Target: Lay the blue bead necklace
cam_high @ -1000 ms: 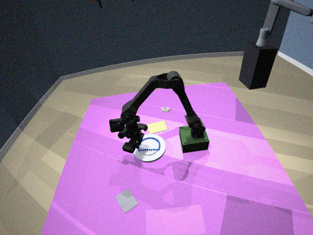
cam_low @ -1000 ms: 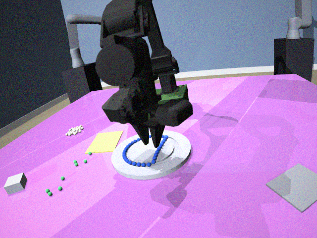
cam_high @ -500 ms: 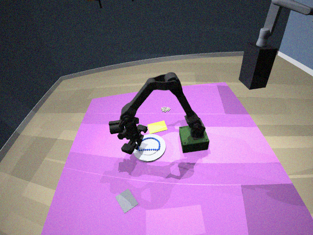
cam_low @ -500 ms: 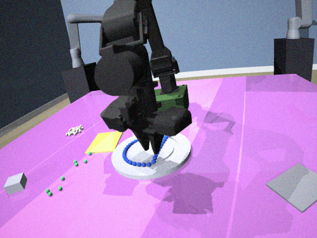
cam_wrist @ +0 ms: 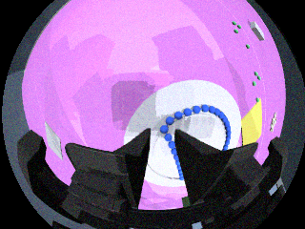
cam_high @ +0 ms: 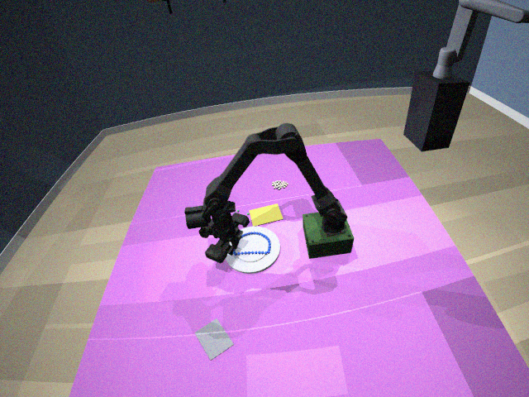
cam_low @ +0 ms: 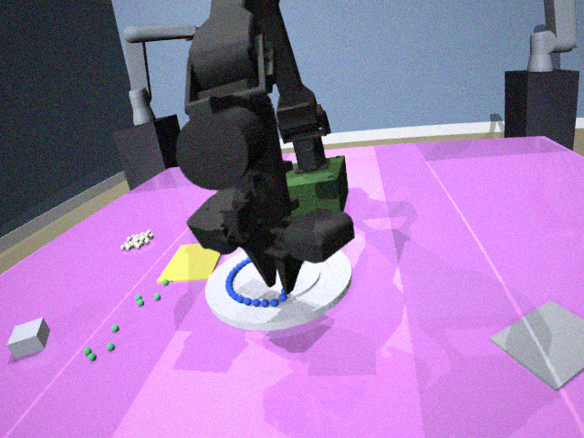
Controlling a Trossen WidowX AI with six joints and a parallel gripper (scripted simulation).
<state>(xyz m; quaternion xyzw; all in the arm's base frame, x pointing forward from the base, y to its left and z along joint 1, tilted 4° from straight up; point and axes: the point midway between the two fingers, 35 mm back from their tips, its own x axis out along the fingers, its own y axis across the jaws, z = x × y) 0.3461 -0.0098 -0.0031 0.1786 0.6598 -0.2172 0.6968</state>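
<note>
Now: the round white bead board 6 cm behind my gripper tip, 2 cm to the right of it and 2 cm below it. Also, from my gripper tip: yellow sheet: 13 cm behind, 18 cm to the right, 3 cm below; then grey tile: 8 cm ahead, 28 cm to the left, 3 cm below; then cube: 8 cm ahead, 35 cm to the right, 2 cm below.
</note>
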